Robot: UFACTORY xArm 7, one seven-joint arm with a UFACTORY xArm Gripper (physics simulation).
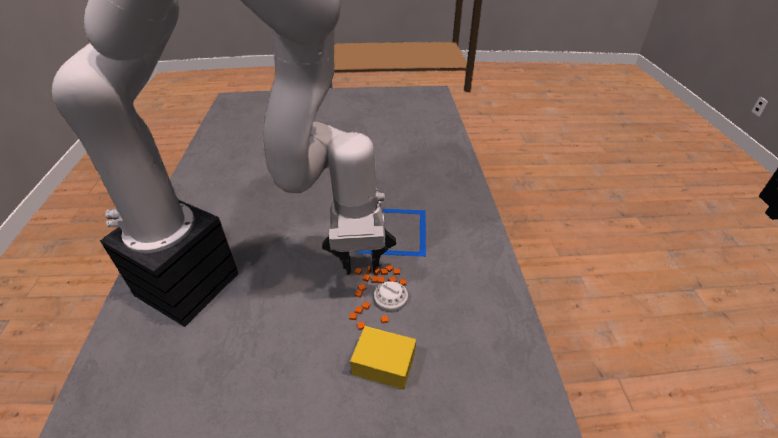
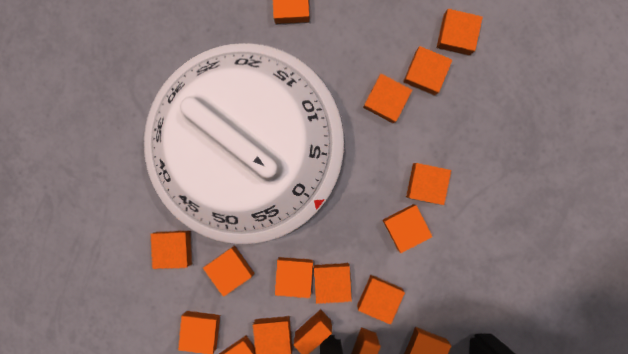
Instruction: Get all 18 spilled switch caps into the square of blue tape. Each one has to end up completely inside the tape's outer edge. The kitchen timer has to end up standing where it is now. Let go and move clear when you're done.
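Note:
Orange switch caps lie on the grey mat outside the blue tape square, whose left part the arm hides. Several are clustered between the tape and the white kitchen timer, including two side by side. A pair and a diagonal row of three lie beside the timer; one cap lies beyond it. My gripper is open and low over the cluster's near edge. A tilted cap touches or nearly touches one finger; two caps show between the fingers.
A yellow block stands on the mat beyond the timer, with an orange cap close to its corner. The black base box carries the arm at the left. A wooden shelf unit stands at the back.

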